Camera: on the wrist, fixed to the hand. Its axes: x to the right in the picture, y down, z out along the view.
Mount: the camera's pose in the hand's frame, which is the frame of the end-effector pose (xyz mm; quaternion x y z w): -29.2 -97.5 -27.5 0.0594 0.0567 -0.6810 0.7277
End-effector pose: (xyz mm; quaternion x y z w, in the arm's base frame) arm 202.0 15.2 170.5 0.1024 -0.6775 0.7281 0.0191
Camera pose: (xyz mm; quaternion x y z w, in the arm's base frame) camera 243.4 53.6 259.5 0.4957 -0.3789 0.5629 0.5421
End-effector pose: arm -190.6 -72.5 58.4 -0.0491 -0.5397 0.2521 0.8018
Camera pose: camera -140.4 -165.2 56.7 0.3651 -0.3657 -0.3333 0.7886
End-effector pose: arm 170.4 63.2 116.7 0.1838 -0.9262 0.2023 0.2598
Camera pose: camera 248.3 0.1 149.2 0.7684 -0.5221 0.0357 0.3684
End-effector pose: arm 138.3 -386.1 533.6 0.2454 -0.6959 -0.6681 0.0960
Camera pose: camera 196.9 -395.4 446.5 -0.6960 0.3735 0.4963 0.3602
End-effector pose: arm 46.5 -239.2 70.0 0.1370 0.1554 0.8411 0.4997
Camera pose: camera 127.2 -224.3 3.8 -0.0241 0.2847 0.2703 0.9194
